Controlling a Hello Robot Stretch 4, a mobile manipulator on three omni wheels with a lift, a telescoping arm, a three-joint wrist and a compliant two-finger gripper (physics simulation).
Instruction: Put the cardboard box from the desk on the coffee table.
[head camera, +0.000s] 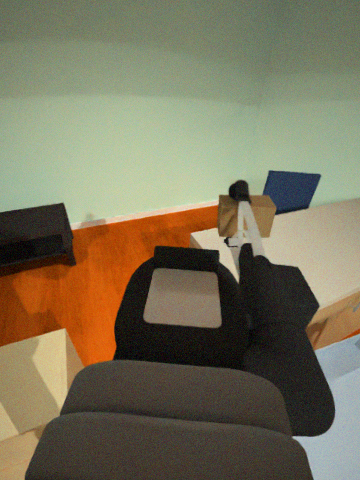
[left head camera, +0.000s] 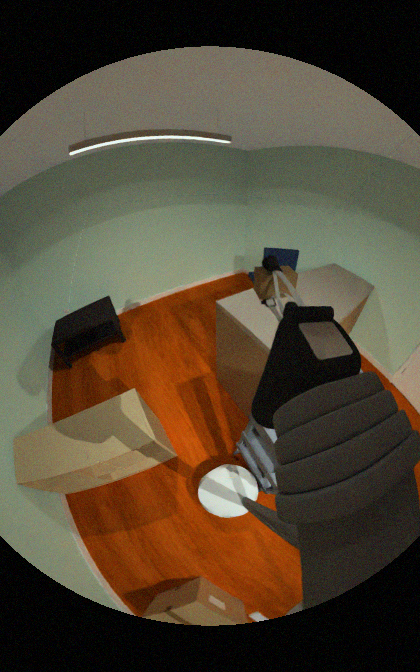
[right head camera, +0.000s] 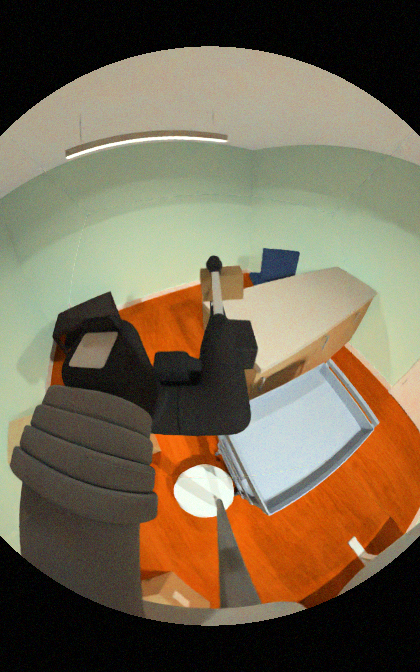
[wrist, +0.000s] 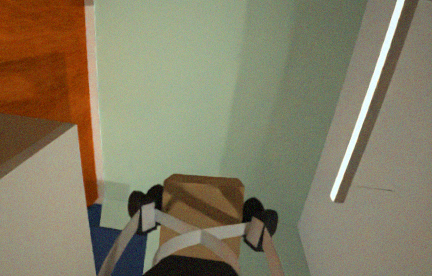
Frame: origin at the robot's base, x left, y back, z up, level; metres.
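Seen in the pictures: gripper, fingertip midpoint: (head camera: 233, 208) (wrist: 205, 207).
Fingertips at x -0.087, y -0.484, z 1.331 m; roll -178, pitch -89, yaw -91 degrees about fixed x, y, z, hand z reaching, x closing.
A point is followed by its place in that frame.
My gripper (head camera: 236, 216) {x -0.087, y -0.484, z 1.332 m} (left head camera: 270, 283) (wrist: 205, 207) {x -0.087, y -0.484, z 1.332 m} is shut on the brown cardboard box (head camera: 227, 217) {x -0.068, y -0.433, z 1.340 m} (left head camera: 262, 287) (right head camera: 232, 283) (wrist: 200, 192) {x -0.065, y -0.433, z 1.327 m}, with one finger pad on each side. The box is held up near the far left corner of a light-topped cabinet (head camera: 310, 245) (left head camera: 332, 282) (right head camera: 295, 310) (wrist: 40, 220); the gap between them is hard to judge. A low black table (head camera: 35, 225) {x 1.387, y -1.701, z 0.423 m} (left head camera: 85, 322) with an open space under its top stands by the wall at the left. I cannot tell for certain which pieces are the desk and the coffee table.
A blue chair-like object (head camera: 291, 191) {x -0.893, y -1.972, z 0.792 m} (left head camera: 287, 257) (right head camera: 280, 262) (wrist: 120, 250) stands beyond the cabinet. A pale beige block-like unit (head camera: 30, 380) {x 0.561, y -0.412, z 0.583 m} (left head camera: 85, 450) is at the left. A large blue-grey open tray (right head camera: 305, 430) lies at the right, close to the cabinet front. Another carton (left head camera: 200, 605) is low in the left head view.
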